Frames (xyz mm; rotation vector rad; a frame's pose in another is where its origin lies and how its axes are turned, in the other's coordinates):
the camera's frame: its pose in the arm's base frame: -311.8 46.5 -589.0 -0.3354 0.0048 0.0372
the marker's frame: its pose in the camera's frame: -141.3 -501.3 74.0 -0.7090 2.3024 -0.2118
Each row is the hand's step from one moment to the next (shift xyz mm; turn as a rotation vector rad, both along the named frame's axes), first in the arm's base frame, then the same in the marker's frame.
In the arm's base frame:
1: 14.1 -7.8 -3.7 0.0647 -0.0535 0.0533
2: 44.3 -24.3 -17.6 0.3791 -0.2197 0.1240
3: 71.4 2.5 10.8 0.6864 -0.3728 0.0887
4: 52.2 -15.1 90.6 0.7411 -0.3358 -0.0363
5: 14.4 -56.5 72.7 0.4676 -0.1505 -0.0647
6: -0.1 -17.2 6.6 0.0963 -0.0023 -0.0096
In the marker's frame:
1: -1.1 -9.5 13.5 -0.0179 -0.0967 0.0145
2: -1.4 -26.1 46.7 -0.1041 -0.3934 0.2043
3: -47.0 -37.6 39.9 -0.1570 -0.6154 0.4632
4: -52.3 -87.6 -27.3 -0.1698 -0.5422 0.5835
5: 6.3 -87.0 -32.8 -0.1366 -0.2768 0.3876
6: 10.2 -15.2 -1.8 -0.0504 -0.0402 0.0722

